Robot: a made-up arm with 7 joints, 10 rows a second.
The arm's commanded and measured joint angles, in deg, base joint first. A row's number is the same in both.
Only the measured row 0 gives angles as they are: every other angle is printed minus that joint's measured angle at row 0.
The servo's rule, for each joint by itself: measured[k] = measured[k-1] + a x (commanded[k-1-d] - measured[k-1]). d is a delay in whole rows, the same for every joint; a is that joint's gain. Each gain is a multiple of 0.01, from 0.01 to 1. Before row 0 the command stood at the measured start. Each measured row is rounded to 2 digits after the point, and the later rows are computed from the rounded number. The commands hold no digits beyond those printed.
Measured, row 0:
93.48 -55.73 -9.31 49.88 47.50 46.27 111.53
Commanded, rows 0 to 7:
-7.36 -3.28 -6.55 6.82 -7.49 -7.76 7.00
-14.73 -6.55 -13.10 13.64 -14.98 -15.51 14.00
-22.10 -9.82 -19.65 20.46 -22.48 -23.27 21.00
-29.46 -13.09 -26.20 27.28 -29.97 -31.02 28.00
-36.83 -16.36 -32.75 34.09 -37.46 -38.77 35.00
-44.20 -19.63 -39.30 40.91 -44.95 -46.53 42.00
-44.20 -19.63 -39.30 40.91 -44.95 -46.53 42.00
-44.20 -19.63 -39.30 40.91 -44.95 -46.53 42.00
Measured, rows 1 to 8:
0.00 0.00 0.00 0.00 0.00 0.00 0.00
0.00 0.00 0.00 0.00 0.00 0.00 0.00
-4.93 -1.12 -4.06 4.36 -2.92 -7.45 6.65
-11.50 -2.97 -9.66 10.30 -7.62 -15.19 13.63
-18.60 -5.30 -15.85 16.80 -13.42 -22.95 20.63
-25.88 -7.95 -22.27 23.51 -19.87 -30.70 27.63
-33.22 -10.81 -28.77 30.28 -26.73 -38.45 34.63
-40.58 -13.81 -35.30 37.08 -33.84 -46.21 41.63
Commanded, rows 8 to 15:
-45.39 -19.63 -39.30 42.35 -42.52 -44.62 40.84
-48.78 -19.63 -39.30 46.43 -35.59 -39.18 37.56
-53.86 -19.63 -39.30 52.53 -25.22 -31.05 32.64
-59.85 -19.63 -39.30 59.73 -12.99 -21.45 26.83
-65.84 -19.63 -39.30 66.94 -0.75 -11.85 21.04
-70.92 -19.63 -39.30 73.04 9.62 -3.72 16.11
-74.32 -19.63 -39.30 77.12 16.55 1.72 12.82
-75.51 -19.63 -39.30 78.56 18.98 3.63 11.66
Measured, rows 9 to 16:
-43.01 -15.79 -37.78 39.53 -38.17 -46.52 41.98
-43.81 -17.10 -38.72 40.41 -40.81 -46.53 42.00
-44.87 -17.96 -39.08 41.65 -41.48 -44.70 40.90
-47.49 -18.53 -39.22 44.71 -39.18 -39.40 37.73
-51.76 -18.90 -39.27 49.71 -33.74 -31.38 32.89
-57.18 -19.15 -39.29 56.12 -25.65 -21.85 27.13
-62.98 -19.31 -39.30 63.04 -15.94 -12.25 21.34
-68.30 -19.42 -39.30 69.44 -5.97 -4.06 16.37

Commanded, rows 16 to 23:
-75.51 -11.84 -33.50 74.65 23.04 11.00 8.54
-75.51 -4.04 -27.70 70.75 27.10 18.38 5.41
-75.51 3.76 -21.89 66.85 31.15 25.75 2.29
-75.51 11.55 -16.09 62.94 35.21 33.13 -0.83
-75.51 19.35 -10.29 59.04 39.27 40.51 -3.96
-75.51 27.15 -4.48 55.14 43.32 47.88 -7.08
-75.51 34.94 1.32 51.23 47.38 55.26 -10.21
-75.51 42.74 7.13 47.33 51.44 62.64 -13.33
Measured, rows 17 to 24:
-72.33 -19.49 -39.30 74.36 2.81 1.49 13.00
-74.46 -19.54 -39.30 77.05 9.12 3.54 11.73
-75.16 -16.92 -35.70 75.51 14.55 10.70 8.70
-75.39 -12.54 -30.74 72.46 19.44 18.07 5.57
-75.47 -7.00 -25.25 68.87 24.01 25.44 2.45
-75.50 -0.69 -19.57 65.07 28.38 32.82 -0.67
-75.51 6.12 -13.82 61.21 32.63 40.20 -3.80
-75.51 13.27 -8.03 57.33 36.80 47.57 -6.92

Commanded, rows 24 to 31:
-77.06 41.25 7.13 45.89 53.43 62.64 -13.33
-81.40 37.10 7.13 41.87 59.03 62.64 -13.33
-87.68 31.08 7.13 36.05 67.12 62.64 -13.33
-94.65 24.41 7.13 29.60 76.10 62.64 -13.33
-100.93 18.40 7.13 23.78 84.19 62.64 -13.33
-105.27 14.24 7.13 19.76 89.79 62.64 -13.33
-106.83 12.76 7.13 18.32 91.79 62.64 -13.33
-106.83 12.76 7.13 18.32 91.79 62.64 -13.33
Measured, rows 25 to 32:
-75.51 20.64 -2.23 53.43 40.93 54.95 -10.05
-75.51 28.15 3.57 49.53 45.03 62.33 -13.17
-76.55 32.60 5.78 47.20 48.31 62.63 -13.32
-79.80 34.13 6.62 43.79 52.49 62.64 -13.33
-85.08 33.09 6.94 38.84 58.20 62.64 -13.33
-91.49 30.14 7.06 32.93 65.18 62.64 -13.33
-97.81 26.15 7.10 27.07 72.59 62.64 -13.33
-102.81 22.10 7.12 22.39 79.30 62.64 -13.33

